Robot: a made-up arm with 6 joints. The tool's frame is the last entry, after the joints. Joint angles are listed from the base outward.
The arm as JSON. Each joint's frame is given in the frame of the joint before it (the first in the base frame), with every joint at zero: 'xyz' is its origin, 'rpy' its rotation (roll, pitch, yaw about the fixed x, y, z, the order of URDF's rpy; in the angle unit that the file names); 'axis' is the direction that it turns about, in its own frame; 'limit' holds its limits. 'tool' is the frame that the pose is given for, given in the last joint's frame.
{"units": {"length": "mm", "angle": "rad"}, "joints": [
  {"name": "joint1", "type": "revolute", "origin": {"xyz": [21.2, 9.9, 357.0], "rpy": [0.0, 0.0, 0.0]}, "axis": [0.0, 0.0, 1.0], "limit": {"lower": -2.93, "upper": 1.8}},
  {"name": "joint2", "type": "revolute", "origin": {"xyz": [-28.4, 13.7, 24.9], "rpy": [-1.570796, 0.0, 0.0]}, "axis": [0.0, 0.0, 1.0], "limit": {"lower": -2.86, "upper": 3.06}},
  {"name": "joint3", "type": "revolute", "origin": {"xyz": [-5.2, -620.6, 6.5], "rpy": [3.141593, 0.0, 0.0]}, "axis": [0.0, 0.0, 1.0], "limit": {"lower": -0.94, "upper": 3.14}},
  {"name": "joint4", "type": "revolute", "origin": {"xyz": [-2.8, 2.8, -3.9], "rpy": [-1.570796, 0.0, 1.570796]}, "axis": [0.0, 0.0, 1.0], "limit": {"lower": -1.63, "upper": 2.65}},
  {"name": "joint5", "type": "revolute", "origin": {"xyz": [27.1, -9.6, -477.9], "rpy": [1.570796, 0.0, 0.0]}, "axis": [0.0, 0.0, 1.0], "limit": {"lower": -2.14, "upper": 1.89}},
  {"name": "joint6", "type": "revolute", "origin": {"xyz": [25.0, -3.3, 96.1], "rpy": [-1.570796, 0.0, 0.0]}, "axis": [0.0, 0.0, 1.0], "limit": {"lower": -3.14, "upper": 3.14}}
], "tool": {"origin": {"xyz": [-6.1, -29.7, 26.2], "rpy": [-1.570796, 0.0, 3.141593]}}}
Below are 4 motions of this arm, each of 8 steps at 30 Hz.
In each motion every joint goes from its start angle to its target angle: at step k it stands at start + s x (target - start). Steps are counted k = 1, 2, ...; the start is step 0. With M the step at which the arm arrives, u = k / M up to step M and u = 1 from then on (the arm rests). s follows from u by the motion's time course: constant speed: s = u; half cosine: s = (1 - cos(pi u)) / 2; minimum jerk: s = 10 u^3 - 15 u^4 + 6 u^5.
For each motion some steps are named. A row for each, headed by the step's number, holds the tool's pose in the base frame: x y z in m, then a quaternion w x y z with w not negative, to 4 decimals.
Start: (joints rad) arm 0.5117 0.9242 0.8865 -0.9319 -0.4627 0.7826
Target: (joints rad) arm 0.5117 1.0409 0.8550 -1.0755 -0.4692 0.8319
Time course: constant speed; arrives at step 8
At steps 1, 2, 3, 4, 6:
1: 0.8947 0.3710 0.6660 0.5377 0.1619 0.7645 -0.3165
2: 0.8973 0.3737 0.6477 0.5297 0.1588 0.7706 -0.3168
3: 0.8996 0.3763 0.6294 0.5217 0.1558 0.7766 -0.3170
4: 0.9015 0.3788 0.6111 0.5135 0.1529 0.7825 -0.3173
6: 0.9045 0.3832 0.5745 0.4970 0.1474 0.7939 -0.3178

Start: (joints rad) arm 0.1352 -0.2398 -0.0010 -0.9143 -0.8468 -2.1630
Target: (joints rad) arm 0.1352 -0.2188 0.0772 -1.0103 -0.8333 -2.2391
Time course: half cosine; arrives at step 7
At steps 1, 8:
1: 0.3049 -0.0161 1.0599 0.6746 -0.3584 -0.6250 -0.1610
8: 0.3143 -0.0110 1.0820 0.6995 -0.3092 -0.6102 -0.2068

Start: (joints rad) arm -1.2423 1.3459 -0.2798 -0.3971 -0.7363 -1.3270
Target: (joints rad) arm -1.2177 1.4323 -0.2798 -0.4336 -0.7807 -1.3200
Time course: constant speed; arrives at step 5
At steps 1, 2, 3, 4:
1: 0.1138 -0.5309 0.0617 0.9246 -0.3704 -0.0876 0.0182
2: 0.1143 -0.5245 0.0518 0.9293 -0.3589 -0.0854 0.0171
3: 0.1147 -0.5180 0.0421 0.9339 -0.3473 -0.0830 0.0161
4: 0.1150 -0.5113 0.0325 0.9384 -0.3358 -0.0806 0.0151

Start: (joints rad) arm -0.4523 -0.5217 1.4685 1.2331 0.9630 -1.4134
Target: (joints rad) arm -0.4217 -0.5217 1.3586 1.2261 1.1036 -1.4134
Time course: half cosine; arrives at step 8
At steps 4, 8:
4: -0.5296 0.2602 1.3179 0.9486 0.1939 -0.2495 -0.0162
8: -0.5134 0.2419 1.3334 0.9592 0.1716 -0.2240 -0.0175

